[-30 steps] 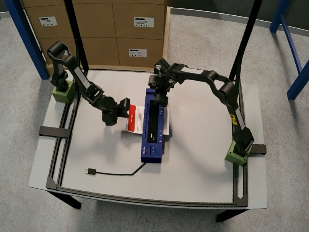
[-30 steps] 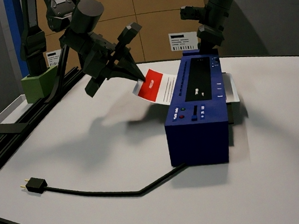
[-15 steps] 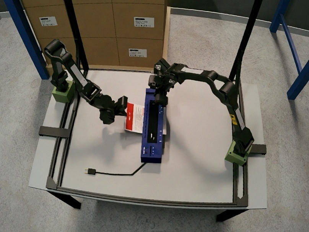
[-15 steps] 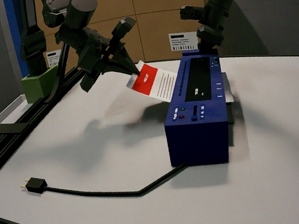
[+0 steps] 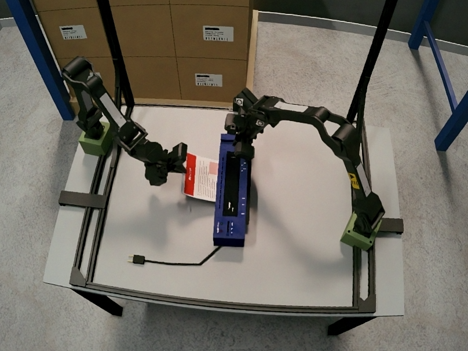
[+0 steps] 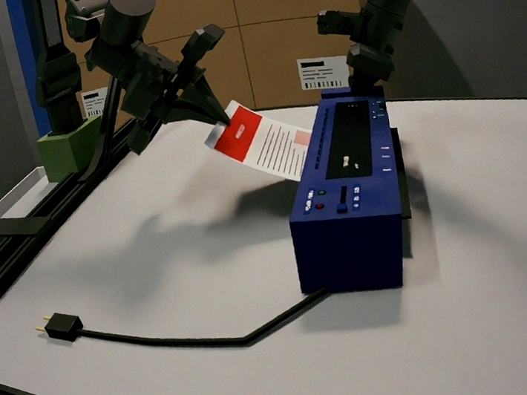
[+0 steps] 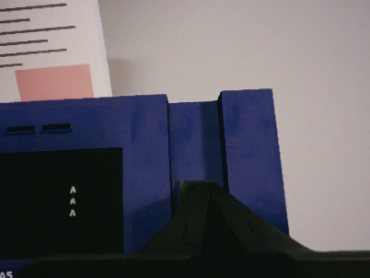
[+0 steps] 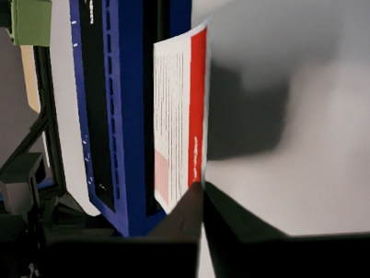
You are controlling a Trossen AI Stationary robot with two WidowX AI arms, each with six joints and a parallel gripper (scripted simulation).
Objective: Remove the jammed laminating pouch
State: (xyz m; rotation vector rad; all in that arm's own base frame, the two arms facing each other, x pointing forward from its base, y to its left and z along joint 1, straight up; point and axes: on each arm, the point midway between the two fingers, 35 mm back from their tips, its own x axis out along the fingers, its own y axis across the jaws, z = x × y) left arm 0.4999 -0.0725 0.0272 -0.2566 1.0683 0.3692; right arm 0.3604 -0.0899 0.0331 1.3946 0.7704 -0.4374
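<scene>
The release key lies 40 mm below my left hand, 10 mm to the right of it and 10 mm ahead of it. From my left hand the other things lie so: plug 490 mm ahead, 170 mm to the right, 90 mm below.
</scene>
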